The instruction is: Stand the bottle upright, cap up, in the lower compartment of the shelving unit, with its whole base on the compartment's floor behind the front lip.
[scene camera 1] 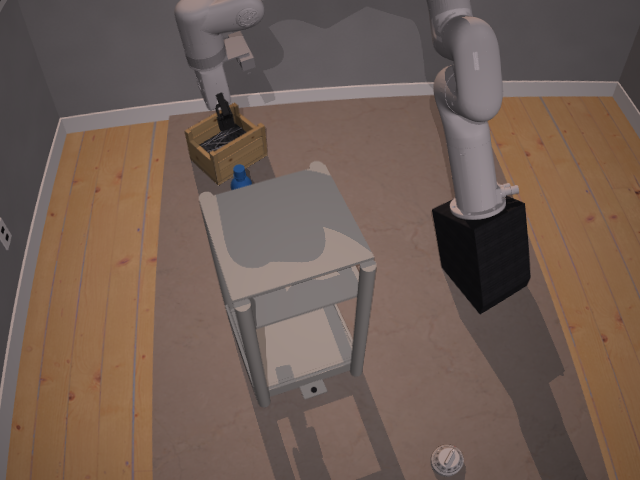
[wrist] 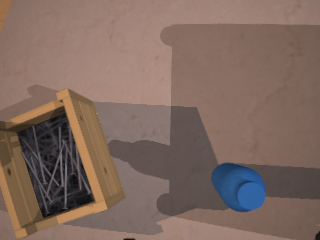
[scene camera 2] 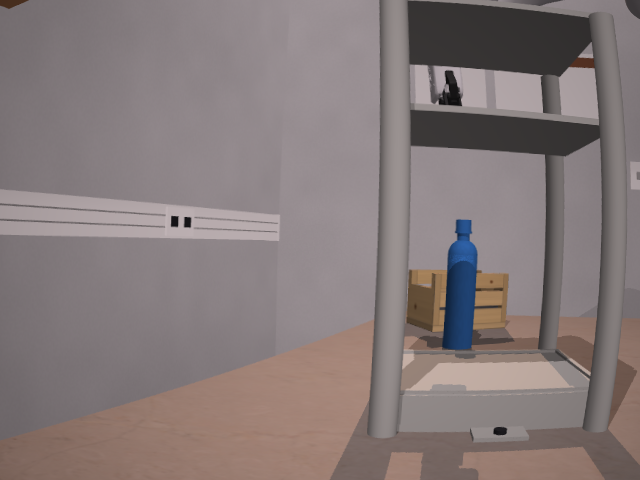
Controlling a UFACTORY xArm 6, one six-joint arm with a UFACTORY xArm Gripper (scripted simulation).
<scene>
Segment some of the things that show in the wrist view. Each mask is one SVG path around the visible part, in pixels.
A blue bottle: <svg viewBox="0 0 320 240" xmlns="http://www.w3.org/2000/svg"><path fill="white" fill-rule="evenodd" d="M214 169L212 183L223 202L230 209L237 212L248 212L258 209L263 205L265 201L265 184L262 177L255 170L224 163Z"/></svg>
</scene>
